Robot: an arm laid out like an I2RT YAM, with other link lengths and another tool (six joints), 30 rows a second.
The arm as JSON. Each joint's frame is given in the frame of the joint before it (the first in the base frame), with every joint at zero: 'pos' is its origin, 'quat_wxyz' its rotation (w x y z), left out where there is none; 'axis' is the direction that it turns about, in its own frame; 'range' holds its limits. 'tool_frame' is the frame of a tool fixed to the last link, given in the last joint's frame.
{
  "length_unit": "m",
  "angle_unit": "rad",
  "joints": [
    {
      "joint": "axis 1",
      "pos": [
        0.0,
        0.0,
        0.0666
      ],
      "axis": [
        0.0,
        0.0,
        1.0
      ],
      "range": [
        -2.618,
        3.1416
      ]
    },
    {
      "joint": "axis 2",
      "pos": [
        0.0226,
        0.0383,
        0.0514
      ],
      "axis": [
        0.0,
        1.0,
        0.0
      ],
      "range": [
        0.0,
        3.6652
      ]
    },
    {
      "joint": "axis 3",
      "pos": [
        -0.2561,
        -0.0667,
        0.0
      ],
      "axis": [
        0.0,
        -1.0,
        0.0
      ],
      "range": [
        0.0,
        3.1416
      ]
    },
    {
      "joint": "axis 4",
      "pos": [
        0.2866,
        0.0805,
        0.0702
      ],
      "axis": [
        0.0,
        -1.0,
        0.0
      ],
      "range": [
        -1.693,
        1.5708
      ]
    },
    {
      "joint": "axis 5",
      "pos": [
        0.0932,
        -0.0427,
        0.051
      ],
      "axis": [
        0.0,
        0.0,
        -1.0
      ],
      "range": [
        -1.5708,
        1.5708
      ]
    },
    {
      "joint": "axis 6",
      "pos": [
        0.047,
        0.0,
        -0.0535
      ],
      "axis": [
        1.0,
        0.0,
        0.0
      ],
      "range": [
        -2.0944,
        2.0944
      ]
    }
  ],
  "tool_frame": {
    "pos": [
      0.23,
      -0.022,
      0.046
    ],
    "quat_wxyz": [
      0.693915,
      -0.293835,
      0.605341,
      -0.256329
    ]
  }
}
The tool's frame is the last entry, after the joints.
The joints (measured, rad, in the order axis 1, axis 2, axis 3, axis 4, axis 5, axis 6), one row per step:
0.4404, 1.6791, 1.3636, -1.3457, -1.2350, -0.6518
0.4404, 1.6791, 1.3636, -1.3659, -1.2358, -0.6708
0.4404, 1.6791, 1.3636, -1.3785, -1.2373, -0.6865
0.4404, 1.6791, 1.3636, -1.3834, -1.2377, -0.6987
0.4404, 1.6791, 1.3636, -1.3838, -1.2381, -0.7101
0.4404, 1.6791, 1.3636, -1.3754, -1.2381, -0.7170
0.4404, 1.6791, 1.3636, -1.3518, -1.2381, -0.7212
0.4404, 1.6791, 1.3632, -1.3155, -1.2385, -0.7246
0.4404, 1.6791, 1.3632, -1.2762, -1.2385, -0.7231
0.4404, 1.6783, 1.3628, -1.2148, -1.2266, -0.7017
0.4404, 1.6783, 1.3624, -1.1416, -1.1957, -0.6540
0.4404, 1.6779, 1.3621, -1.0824, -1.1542, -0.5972
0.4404, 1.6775, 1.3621, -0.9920, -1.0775, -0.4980
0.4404, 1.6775, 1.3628, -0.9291, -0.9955, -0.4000
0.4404, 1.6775, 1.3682, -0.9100, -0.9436, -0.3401
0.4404, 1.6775, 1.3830, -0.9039, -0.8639, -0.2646
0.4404, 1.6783, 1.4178, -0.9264, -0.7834, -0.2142
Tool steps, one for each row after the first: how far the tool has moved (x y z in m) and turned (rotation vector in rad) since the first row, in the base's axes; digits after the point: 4 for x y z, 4 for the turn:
-0.0035, -0.0012, 0.0005, 0.0003, 0.0026, 0.0061
-0.0057, -0.0019, 0.0013, 0.0032, 0.0015, 0.0111
-0.0067, -0.0021, 0.0019, 0.0068, -0.0041, 0.0150
-0.0069, -0.0019, 0.0025, 0.0119, -0.0132, 0.0187
-0.0056, -0.0012, 0.0031, 0.0184, -0.0266, 0.0209
-0.0020, 0.0006, 0.0039, 0.0301, -0.0516, 0.0224
0.0036, 0.0033, 0.0053, 0.0468, -0.0869, 0.0235
0.0097, 0.0062, 0.0068, 0.0625, -0.1214, 0.0232
0.0200, 0.0096, 0.0057, 0.0686, -0.1644, 0.0169
0.0343, 0.0124, -0.0002, 0.0521, -0.2029, 0.0003
0.0484, 0.0134, -0.0089, 0.0180, -0.2259, -0.0234
0.0742, 0.0131, -0.0235, -0.0466, -0.2564, -0.0754
0.0985, 0.0090, -0.0388, -0.1217, -0.2656, -0.1383
0.1119, 0.0043, -0.0476, -0.1731, -0.2594, -0.1809
0.1296, -0.0056, -0.0591, -0.2517, -0.2496, -0.2425
0.1456, -0.0174, -0.0640, -0.3257, -0.2539, -0.2958

